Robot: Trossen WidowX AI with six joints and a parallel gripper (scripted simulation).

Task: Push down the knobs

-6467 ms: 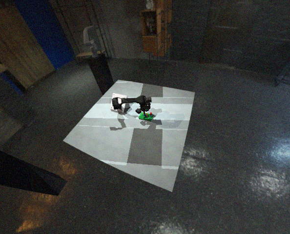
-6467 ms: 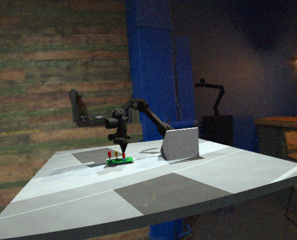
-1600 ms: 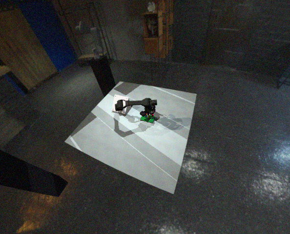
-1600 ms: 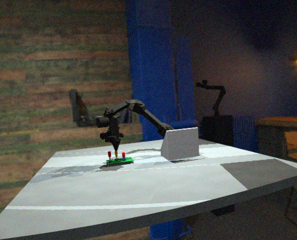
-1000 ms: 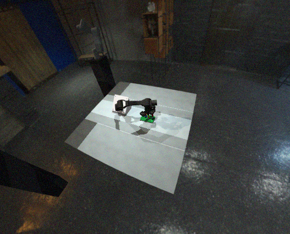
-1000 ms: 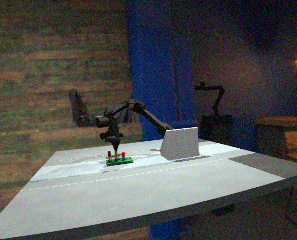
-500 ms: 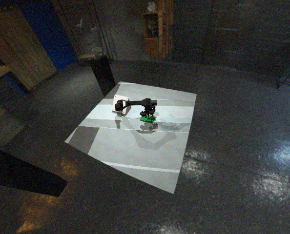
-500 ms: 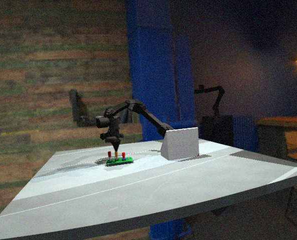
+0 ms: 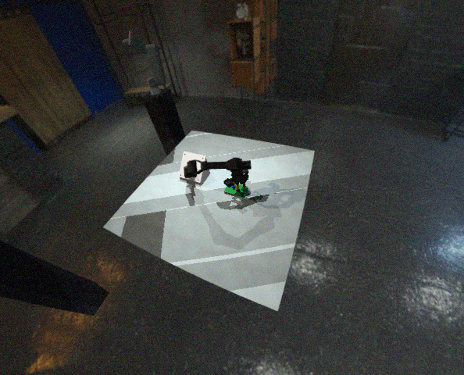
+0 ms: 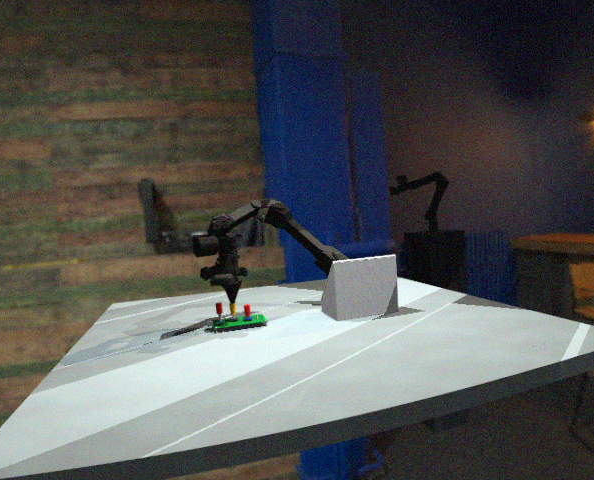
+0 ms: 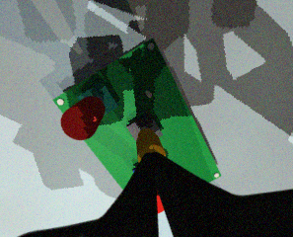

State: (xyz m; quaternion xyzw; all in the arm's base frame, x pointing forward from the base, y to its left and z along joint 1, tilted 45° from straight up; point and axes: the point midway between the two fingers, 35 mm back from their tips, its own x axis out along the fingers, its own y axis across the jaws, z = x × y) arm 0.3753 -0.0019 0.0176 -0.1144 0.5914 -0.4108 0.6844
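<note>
The yellow knob lies 2 cm below my gripper tip. The rest, counted from my gripper tip: red knob (4 cm behind, 3 cm below, 2 cm to the left).
</note>
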